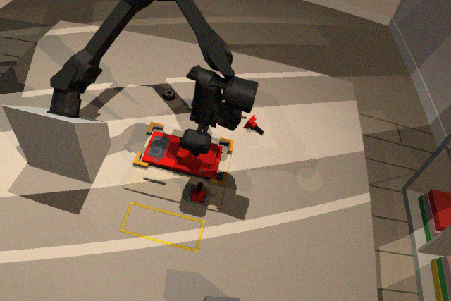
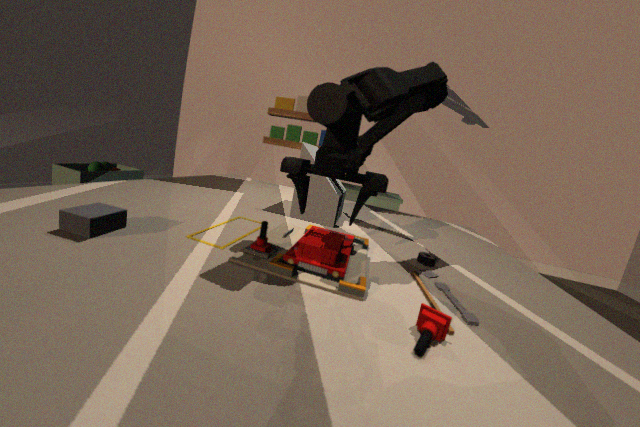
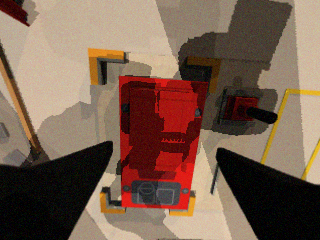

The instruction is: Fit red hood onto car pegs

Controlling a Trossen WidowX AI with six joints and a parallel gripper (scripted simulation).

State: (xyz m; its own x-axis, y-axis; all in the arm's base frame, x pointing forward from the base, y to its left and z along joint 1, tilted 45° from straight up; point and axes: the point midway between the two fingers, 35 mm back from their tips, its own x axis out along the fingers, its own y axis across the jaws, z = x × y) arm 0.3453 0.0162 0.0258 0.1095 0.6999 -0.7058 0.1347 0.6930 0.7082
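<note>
Now: the red hood 50 mm below my gripper tip. The rest, counted from my gripper tip: wooden stick: 50 mm ahead, 200 mm to the left, 80 mm below; wrench: 50 mm ahead, 240 mm to the left, 80 mm below; grey engine block: 10 mm to the left, 60 mm below.
</note>
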